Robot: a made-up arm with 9 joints. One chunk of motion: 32 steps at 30 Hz.
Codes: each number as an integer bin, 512 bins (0 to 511) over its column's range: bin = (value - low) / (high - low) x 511, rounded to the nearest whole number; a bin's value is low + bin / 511 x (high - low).
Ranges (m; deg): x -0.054..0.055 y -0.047..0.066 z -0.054..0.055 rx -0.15..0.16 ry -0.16..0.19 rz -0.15..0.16
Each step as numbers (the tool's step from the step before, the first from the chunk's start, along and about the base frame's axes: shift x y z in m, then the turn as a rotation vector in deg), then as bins.
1 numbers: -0.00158 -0.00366 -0.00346 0.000 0.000 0.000
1 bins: 246 196 237 247 234 247
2 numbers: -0.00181 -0.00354 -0.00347 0.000 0.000 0.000
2 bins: 245 197 237 247 234 247
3 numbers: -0.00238 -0.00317 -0.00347 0.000 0.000 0.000
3 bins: 242 198 237 247 234 247
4 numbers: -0.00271 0.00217 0.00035 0.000 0.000 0.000
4 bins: 240 222 255 247 234 247
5 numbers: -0.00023 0.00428 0.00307 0.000 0.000 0.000
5 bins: 252 232 268 247 234 247
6 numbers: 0.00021 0.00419 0.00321 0.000 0.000 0.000
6 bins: 254 231 268 247 234 247
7 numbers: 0.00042 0.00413 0.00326 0.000 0.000 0.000
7 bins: 255 231 268 247 234 247
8 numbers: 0.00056 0.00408 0.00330 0.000 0.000 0.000
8 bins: 256 231 269 247 234 247
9 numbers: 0.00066 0.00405 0.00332 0.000 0.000 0.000
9 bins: 256 231 269 247 234 247
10 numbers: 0.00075 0.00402 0.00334 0.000 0.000 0.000
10 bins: 257 231 269 247 234 247
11 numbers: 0.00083 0.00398 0.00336 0.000 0.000 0.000
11 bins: 257 231 269 247 234 247
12 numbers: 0.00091 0.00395 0.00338 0.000 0.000 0.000
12 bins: 257 230 269 247 234 247
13 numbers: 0.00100 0.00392 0.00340 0.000 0.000 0.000
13 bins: 258 230 269 247 234 247
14 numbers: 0.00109 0.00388 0.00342 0.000 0.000 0.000
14 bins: 258 230 269 247 234 247
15 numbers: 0.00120 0.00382 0.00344 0.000 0.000 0.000
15 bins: 259 230 269 247 234 247
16 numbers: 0.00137 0.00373 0.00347 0.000 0.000 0.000
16 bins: 260 229 269 247 234 247
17 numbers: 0.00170 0.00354 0.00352 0.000 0.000 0.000
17 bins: 261 229 270 247 234 247
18 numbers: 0.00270 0.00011 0.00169 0.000 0.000 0.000
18 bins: 266 213 261 247 234 247
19 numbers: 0.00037 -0.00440 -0.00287 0.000 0.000 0.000
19 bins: 255 193 240 247 234 247
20 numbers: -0.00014 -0.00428 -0.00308 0.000 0.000 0.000
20 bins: 252 193 239 247 234 247
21 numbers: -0.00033 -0.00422 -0.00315 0.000 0.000 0.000
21 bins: 252 193 238 247 234 247
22 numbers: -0.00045 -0.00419 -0.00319 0.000 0.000 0.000
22 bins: 251 194 238 247 234 247
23 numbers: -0.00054 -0.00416 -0.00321 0.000 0.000 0.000
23 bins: 251 194 238 247 234 247
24 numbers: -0.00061 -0.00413 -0.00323 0.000 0.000 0.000
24 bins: 250 194 238 247 234 247
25 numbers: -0.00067 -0.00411 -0.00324 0.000 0.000 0.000
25 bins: 250 194 238 247 234 247
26 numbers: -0.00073 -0.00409 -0.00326 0.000 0.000 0.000
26 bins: 250 194 238 247 234 247
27 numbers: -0.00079 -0.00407 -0.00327 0.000 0.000 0.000
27 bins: 249 194 238 247 234 247
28 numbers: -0.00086 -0.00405 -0.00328 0.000 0.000 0.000
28 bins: 249 194 238 247 234 247
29 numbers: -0.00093 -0.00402 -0.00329 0.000 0.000 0.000
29 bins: 249 194 238 247 234 247
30 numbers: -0.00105 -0.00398 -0.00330 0.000 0.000 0.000
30 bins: 248 195 238 247 234 247
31 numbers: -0.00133 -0.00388 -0.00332 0.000 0.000 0.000
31 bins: 247 195 238 247 234 247
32 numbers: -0.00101 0.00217 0.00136 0.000 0.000 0.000
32 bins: 248 222 260 247 234 247
